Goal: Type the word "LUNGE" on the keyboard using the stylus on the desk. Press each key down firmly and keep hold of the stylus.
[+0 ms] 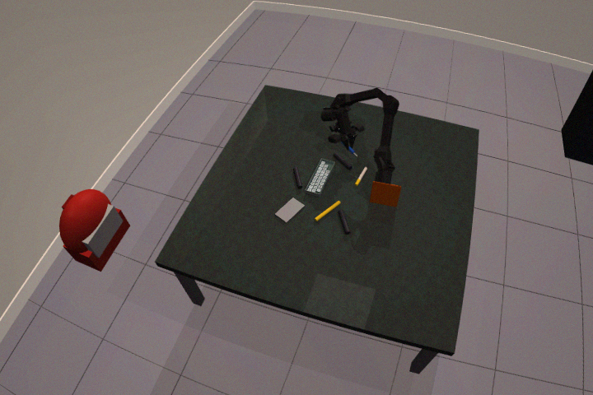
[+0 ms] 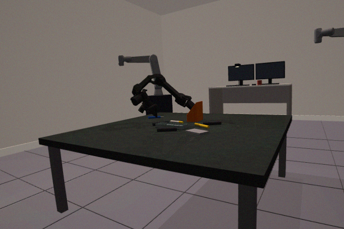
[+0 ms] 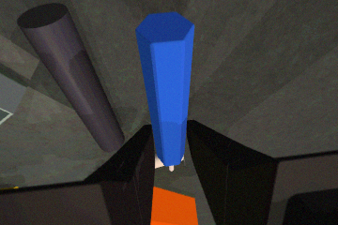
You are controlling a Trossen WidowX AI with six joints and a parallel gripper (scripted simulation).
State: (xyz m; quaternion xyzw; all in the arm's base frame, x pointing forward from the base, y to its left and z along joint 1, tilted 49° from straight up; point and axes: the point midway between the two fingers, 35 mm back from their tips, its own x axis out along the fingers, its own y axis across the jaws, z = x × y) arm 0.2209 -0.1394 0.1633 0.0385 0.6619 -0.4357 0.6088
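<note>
Now: gripper tip 1 cm past the blue stylus and 1 cm to the right of it. Also, from my gripper tip: white marker 9 cm behind, 13 cm to the left, 4 cm below; yellow marker 37 cm to the left, 4 cm below; L key 9 cm ahead, 18 cm to the left, 4 cm below.
</note>
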